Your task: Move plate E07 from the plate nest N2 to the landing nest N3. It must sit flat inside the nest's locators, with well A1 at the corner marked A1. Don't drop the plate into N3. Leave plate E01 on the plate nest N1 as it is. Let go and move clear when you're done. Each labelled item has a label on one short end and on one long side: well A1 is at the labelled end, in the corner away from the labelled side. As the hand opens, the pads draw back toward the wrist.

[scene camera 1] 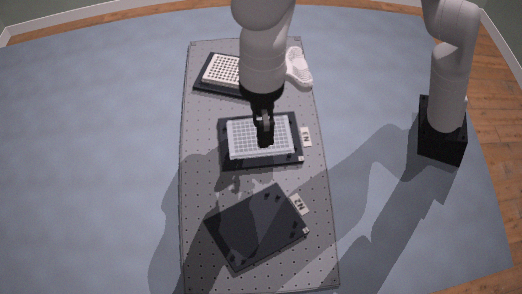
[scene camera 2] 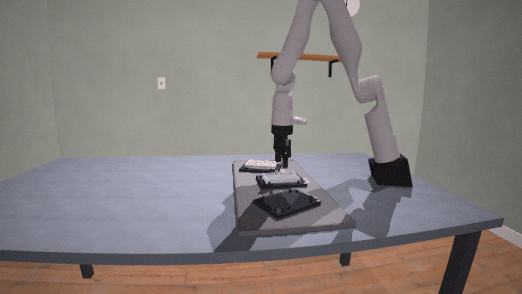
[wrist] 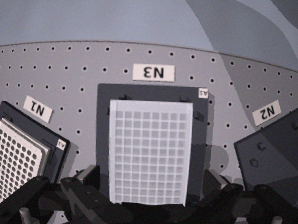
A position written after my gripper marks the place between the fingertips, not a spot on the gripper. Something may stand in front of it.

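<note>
Scene camera 1 gives me my gripper [scene camera 1: 260, 124] and a plate [scene camera 1: 283, 144], plus a plate nest N2 [scene camera 1: 258, 226] and a landing nest N3 [scene camera 1: 279, 160]. On scene camera 2 there's the plate nest N2 [scene camera 2: 293, 202] again. And the wrist view has the plate [wrist: 164, 117] in it, together with my gripper [wrist: 151, 180].
</note>
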